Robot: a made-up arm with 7 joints.
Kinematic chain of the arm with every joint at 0, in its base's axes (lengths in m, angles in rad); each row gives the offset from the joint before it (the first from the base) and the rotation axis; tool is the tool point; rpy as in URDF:
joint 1: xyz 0 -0.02 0.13 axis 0.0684 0.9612 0.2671
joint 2: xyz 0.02 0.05 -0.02 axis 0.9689 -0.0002 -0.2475
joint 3: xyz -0.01 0 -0.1 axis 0.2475 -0.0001 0.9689
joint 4: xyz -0.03 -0.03 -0.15 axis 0.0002 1 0
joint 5: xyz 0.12 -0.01 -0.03 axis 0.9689 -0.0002 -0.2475
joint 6: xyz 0.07 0 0 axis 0.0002 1 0
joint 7: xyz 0.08 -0.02 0 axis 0.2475 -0.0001 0.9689
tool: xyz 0 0.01 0 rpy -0.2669 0.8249 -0.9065
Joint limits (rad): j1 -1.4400..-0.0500 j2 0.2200..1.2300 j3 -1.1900..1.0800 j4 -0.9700..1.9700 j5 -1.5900..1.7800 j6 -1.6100..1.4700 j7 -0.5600..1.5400
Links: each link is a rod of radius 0.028 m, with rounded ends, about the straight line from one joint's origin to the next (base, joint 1, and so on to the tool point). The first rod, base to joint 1, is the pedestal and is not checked.
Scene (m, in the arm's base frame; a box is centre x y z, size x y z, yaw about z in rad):
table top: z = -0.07
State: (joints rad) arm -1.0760 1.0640 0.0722 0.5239 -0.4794 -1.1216 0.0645
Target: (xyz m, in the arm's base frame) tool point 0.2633 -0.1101 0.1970
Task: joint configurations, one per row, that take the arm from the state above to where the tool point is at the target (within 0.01 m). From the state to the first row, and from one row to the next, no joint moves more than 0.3 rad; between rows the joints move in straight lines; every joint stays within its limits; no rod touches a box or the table.
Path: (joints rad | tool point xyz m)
1: -1.1480 0.8550 -0.1065 0.3293 -0.3887 -1.1365 0.0586 | 0.3653 0.0723 0.2214
2: -1.2199 0.6461 -0.2852 0.1346 -0.2979 -1.1514 0.0528 | 0.3313 -0.0311 0.2071
3: -1.2919 0.4371 -0.4640 -0.0600 -0.2072 -1.1664 0.0469 | 0.2633 -0.1101 0.1970

